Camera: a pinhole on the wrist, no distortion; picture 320 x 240 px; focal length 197.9 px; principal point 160.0 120.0 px. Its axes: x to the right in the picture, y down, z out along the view. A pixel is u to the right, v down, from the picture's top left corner.
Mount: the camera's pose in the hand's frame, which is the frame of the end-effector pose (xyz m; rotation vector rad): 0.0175 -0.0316 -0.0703 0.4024 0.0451 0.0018
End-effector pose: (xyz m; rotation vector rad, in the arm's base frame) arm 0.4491 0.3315 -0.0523 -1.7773 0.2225 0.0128
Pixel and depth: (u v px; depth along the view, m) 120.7 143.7 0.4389
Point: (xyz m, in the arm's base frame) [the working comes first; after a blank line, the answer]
In the camera's frame: -0.0872 0.0526 0.4389

0.4650 0.7163 0.0269
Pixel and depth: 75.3 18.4 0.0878
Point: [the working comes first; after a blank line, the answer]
In the camera's frame: -0.0376 -0.0451 0.0878

0.4492 0.3500 0.0554
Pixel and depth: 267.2 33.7 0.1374
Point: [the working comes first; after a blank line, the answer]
In the camera's frame: 0.0744 -0.0599 0.1374

0.5700 0.3738 0.0638
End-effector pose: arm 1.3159 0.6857 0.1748 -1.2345 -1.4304 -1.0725
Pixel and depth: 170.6 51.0 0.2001
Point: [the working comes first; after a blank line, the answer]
In the camera's frame: 0.0107 -0.0698 0.2001

1.1321 0.7565 0.1878
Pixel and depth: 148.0 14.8 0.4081
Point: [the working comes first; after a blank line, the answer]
In the camera's frame: -0.0247 -0.2169 0.4081

0.9041 0.8592 0.1272
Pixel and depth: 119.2 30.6 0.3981
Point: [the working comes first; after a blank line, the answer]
In the camera's frame: -0.0821 -0.1798 0.3981

0.9439 0.8608 0.0709
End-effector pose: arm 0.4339 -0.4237 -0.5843 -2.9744 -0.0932 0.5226
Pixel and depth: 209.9 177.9 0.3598
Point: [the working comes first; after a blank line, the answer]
In the camera's frame: 0.0907 0.1053 0.3598

0.4460 -0.3077 -0.8944
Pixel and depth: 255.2 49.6 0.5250
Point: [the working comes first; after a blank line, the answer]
In the camera's frame: 0.2526 -0.1868 0.5250

0.5789 0.0378 -0.9361
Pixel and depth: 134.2 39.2 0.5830
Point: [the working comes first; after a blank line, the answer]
In the camera's frame: -0.0760 -0.2380 0.5830

0.2537 0.0891 -0.8616
